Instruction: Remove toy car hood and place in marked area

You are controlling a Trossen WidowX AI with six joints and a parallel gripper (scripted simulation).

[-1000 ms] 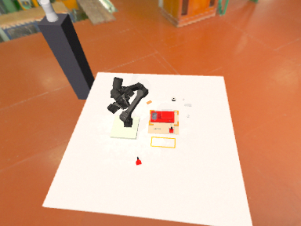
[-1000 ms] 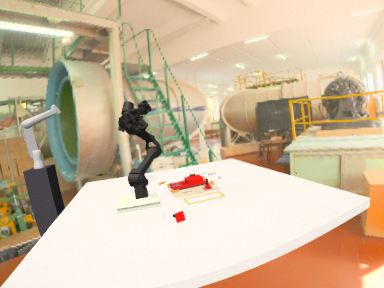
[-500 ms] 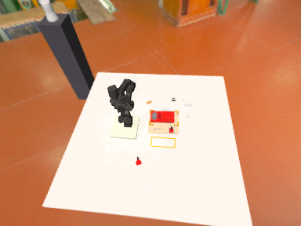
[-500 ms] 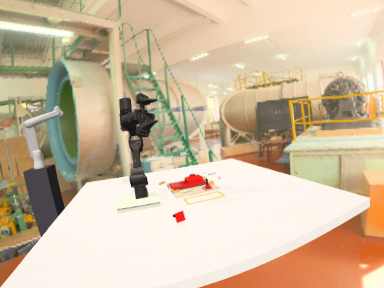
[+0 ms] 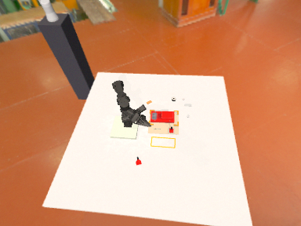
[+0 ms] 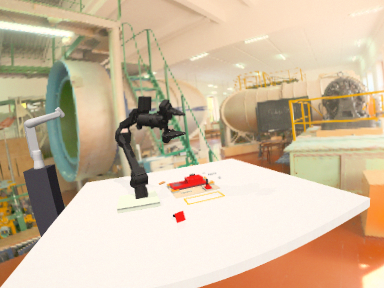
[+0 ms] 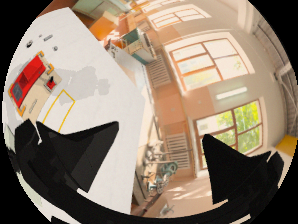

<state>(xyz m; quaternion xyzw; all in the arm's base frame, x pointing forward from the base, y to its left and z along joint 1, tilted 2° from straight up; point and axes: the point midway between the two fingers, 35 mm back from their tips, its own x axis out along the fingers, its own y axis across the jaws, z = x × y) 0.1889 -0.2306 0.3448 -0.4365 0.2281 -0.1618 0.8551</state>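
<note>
My gripper tip is 110 mm short of the red hood, 330 mm to the right of it and 330 mm above it.
</note>
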